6 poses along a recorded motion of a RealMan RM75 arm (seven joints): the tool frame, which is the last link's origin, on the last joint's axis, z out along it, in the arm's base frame.
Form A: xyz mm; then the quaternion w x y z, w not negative.
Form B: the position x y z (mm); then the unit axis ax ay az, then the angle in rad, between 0 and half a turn. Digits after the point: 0 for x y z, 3 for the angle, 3 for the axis.
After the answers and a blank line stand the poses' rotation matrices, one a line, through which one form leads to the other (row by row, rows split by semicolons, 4 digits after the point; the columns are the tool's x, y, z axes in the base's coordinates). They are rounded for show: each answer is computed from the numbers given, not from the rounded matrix.
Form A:
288 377 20 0.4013 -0.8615 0.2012 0.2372
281 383 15 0.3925 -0.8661 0.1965 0.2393
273 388 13 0.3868 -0.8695 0.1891 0.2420
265 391 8 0.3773 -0.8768 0.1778 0.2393
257 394 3 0.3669 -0.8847 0.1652 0.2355
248 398 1 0.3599 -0.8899 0.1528 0.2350
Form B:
288 377 20 -0.941 0.220 0.259 2.316
281 383 15 -0.942 0.214 0.260 2.335
273 388 13 -0.943 0.205 0.262 2.347
265 391 8 -0.947 0.192 0.258 2.368
257 394 3 -0.951 0.178 0.253 2.390
248 398 1 -0.954 0.164 0.252 2.405

0.8065 -0.5371 -0.2472; -0.1563 -0.5969 0.7869; -0.5702 -0.5960 -0.5654
0.8083 -0.5282 -0.2602; -0.1525 -0.6147 0.7739; -0.5687 -0.5858 -0.5774
0.8113 -0.5161 -0.2746; -0.1416 -0.6292 0.7642; -0.5671 -0.5811 -0.5836
0.8222 -0.4924 -0.2855; -0.1312 -0.6521 0.7467; -0.5538 -0.5765 -0.6008
0.8345 -0.4651 -0.2955; -0.1195 -0.6762 0.7270; -0.5379 -0.5713 -0.6199
0.8429 -0.4411 -0.3083; -0.1028 -0.6943 0.7123; -0.5282 -0.5687 -0.6305

